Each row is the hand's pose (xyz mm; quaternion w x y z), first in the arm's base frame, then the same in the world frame.
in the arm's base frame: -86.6 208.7 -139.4 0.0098 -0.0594 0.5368 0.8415
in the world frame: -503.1 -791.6 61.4 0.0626 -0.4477 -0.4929 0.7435
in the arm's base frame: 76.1 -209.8 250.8 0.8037 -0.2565 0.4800 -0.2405
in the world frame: -46.3 -995.7 -260.4 0.7527 0.5356 0.0263 0.3820
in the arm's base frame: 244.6 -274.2 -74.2 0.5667 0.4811 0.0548 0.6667
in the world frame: 84.1 -781.5 14.0 0.3003 -0.3880 0.6232 -0.6090
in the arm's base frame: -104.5 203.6 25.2 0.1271 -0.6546 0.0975 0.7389
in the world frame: -497.7 -913.1 -51.1 0.4522 -0.4468 -0.7569 0.1518
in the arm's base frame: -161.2 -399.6 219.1 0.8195 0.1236 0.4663 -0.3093
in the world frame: -49.3 -788.2 -484.6 0.4601 0.7246 0.1563 0.4887
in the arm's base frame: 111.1 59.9 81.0 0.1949 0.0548 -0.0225 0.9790
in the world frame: -247.1 -989.4 -10.5 0.1967 0.1784 0.8649 -0.4259
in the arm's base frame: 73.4 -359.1 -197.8 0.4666 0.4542 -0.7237 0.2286
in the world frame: 33.8 -573.4 -63.4 0.5079 -0.6333 0.5382 0.2266
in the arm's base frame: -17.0 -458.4 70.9 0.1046 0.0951 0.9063 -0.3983
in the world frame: 75.1 -707.0 -329.2 0.3888 0.0666 0.6583 0.6411
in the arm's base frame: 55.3 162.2 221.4 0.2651 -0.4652 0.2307 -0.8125
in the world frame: -350.8 -1120.7 -83.3 0.7490 0.2847 0.5476 -0.2410
